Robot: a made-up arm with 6 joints. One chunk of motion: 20 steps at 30 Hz.
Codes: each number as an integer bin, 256 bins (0 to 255) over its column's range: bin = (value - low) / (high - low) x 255, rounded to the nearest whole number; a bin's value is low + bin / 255 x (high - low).
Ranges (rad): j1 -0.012..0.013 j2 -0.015..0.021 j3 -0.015..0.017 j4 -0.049..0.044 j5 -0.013..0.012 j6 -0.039..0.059
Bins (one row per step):
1: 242 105 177 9 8 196
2: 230 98 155 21 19 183
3: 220 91 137 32 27 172
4: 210 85 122 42 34 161
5: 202 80 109 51 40 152
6: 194 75 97 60 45 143
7: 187 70 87 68 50 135
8: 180 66 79 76 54 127
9: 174 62 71 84 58 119
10: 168 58 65 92 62 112
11: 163 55 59 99 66 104
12: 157 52 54 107 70 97
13: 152 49 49 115 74 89
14: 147 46 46 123 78 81
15: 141 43 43 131 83 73
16: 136 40 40 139 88 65
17: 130 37 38 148 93 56
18: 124 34 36 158 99 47
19: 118 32 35 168 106 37
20: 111 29 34 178 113 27
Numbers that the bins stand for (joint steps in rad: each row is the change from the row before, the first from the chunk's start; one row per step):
1: 0.01173 -0.00018 0.00721 -0.04572 -0.01222 0.03633
2: 0.01055 -0.00116 0.00445 -0.04134 -0.01114 0.03133
3: 0.00957 -0.00215 0.00219 -0.03733 -0.01035 0.02710
4: 0.00859 -0.00300 0.00031 -0.03368 -0.00967 0.02287
5: 0.00780 -0.00371 -0.00132 -0.03040 -0.00908 0.01942
6: 0.00702 -0.00441 -0.00283 -0.02712 -0.00859 0.01596
7: 0.00633 -0.00512 -0.00408 -0.02420 -0.00810 0.01288
8: 0.00565 -0.00568 -0.00509 -0.02128 -0.00771 0.00981
9: 0.00506 -0.00625 -0.00609 -0.01836 -0.00731 0.00673
10: 0.00447 -0.00681 -0.00684 -0.01545 -0.00692 0.00404
11: 0.00398 -0.00724 -0.00760 -0.01289 -0.00653 0.00097
12: 0.00339 -0.00766 -0.00822 -0.00998 -0.00614 -0.00172
13: 0.00290 -0.00808 -0.00885 -0.00706 -0.00575 -0.00480
14: 0.00241 -0.00851 -0.00923 -0.00414 -0.00535 -0.00787
15: 0.00182 -0.00893 -0.00960 -0.00122 -0.00486 -0.01095
16: 0.00133 -0.00935 -0.00998 0.00169 -0.00437 -0.01402
17: 0.00075 -0.00978 -0.01023 0.00498 -0.00388 -0.01748
18: 0.00016 -0.01020 -0.01048 0.00862 -0.00329 -0.02094
19: -0.00043 -0.01048 -0.01061 0.01227 -0.00261 -0.02478
20: -0.00112 -0.01091 -0.01073 0.01592 -0.00192 -0.02862

